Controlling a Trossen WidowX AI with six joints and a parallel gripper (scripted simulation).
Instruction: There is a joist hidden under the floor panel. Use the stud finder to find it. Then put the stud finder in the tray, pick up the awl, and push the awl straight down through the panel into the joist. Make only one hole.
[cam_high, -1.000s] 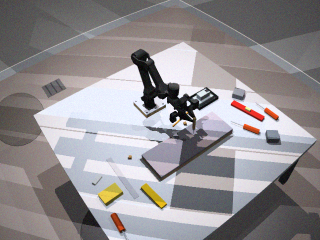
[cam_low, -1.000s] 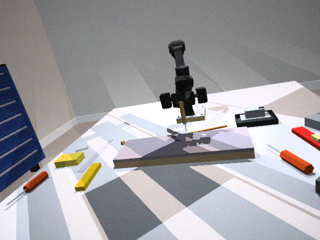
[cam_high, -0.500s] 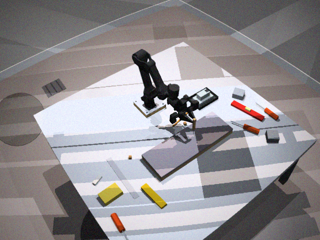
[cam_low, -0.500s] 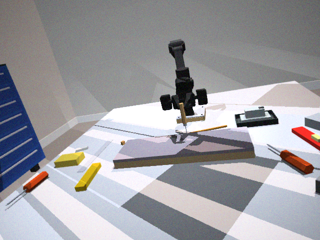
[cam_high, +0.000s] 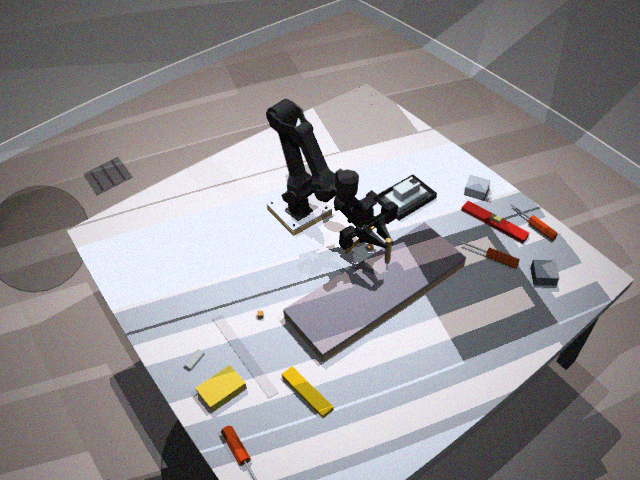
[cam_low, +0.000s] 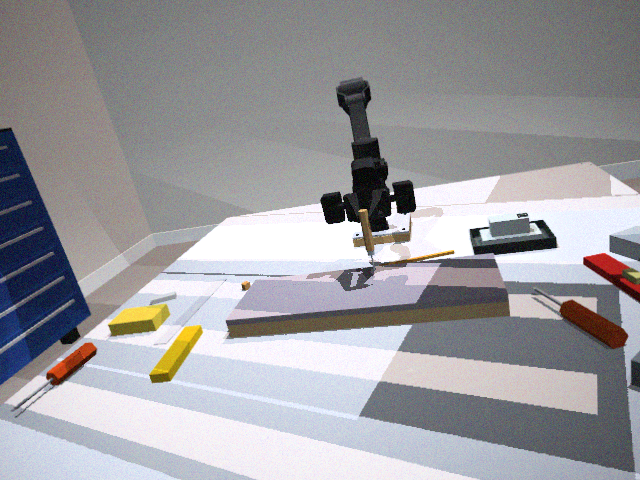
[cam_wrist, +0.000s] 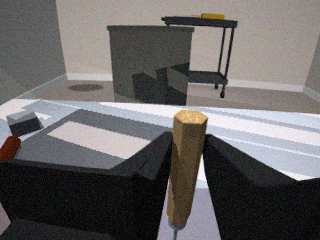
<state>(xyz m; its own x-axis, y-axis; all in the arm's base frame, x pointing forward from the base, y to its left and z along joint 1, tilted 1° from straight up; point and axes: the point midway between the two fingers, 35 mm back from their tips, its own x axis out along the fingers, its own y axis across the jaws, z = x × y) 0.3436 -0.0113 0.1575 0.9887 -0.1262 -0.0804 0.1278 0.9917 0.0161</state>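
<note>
The awl is 60 mm below my gripper tip. The rest, counted from my gripper tip: stud finder 320 mm to the left, 190 mm behind, 130 mm below; black tray 310 mm to the left, 190 mm behind, 160 mm below; pencil 180 mm behind, 170 mm below, 90 mm to the left.
</note>
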